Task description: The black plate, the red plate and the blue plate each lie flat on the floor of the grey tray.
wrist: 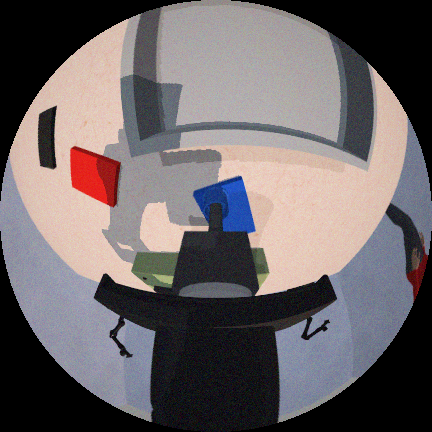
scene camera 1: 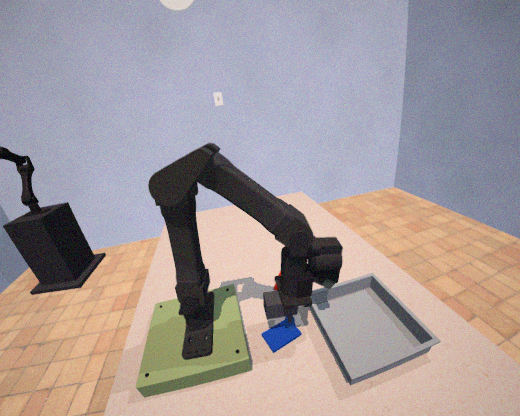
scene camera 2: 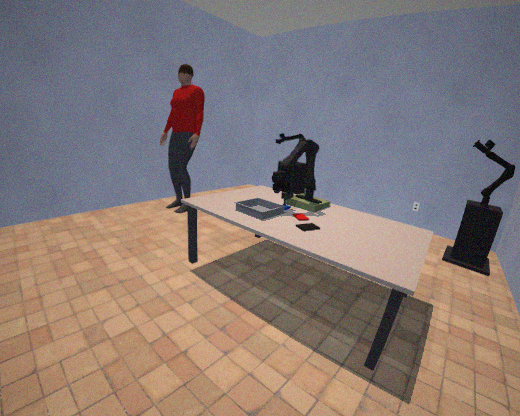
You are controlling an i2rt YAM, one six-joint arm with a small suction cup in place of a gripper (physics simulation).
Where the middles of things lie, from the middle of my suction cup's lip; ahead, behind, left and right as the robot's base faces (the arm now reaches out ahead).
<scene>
My suction cup is now 4 cm short of the red plate [wrist: 96, 175], 17 cm to the right of it and 1 cm above it. The rest, counted from my suction cup: blue plate [wrist: 239, 218] 3 cm behind, 2 cm to the right, 1 cm below; then black plate [wrist: 45, 131] 15 cm ahead, 31 cm to the left, 1 cm below; then grey tray [scene camera 1: 370, 330] 18 cm ahead, 5 cm to the right, 1 cm above.
</scene>
